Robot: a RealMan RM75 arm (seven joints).
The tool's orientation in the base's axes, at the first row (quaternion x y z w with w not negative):
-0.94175 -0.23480 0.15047 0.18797
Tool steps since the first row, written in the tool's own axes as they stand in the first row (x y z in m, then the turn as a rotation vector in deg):
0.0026 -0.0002 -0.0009 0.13 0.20 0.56
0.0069 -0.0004 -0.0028 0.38 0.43 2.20
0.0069 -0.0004 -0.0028 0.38 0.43 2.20
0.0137 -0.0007 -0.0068 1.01 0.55 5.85
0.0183 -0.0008 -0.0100 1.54 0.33 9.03
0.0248 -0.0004 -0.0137 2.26 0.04 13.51
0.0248 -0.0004 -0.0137 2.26 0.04 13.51
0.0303 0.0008 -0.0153 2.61 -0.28 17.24
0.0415 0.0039 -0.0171 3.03 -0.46 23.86
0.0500 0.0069 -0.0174 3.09 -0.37 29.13
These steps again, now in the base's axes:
0.0025 0.0012 0.0004 -0.02 0.06 -0.61
0.0067 0.0030 0.0013 -0.33 0.46 -2.20
0.0067 0.0030 0.0013 -0.33 0.46 -2.20
0.0138 0.0055 0.0036 -1.11 1.71 -5.60
0.0189 0.0069 0.0056 -1.93 3.06 -8.42
0.0259 0.0088 0.0074 -3.10 4.92 -12.40
0.0259 0.0088 0.0074 -3.10 4.92 -12.40
0.0316 0.0101 0.0073 -4.31 6.42 -15.63
0.0429 0.0127 0.0054 -6.49 8.65 -21.49
0.0514 0.0144 0.0027 -8.36 10.10 -26.20

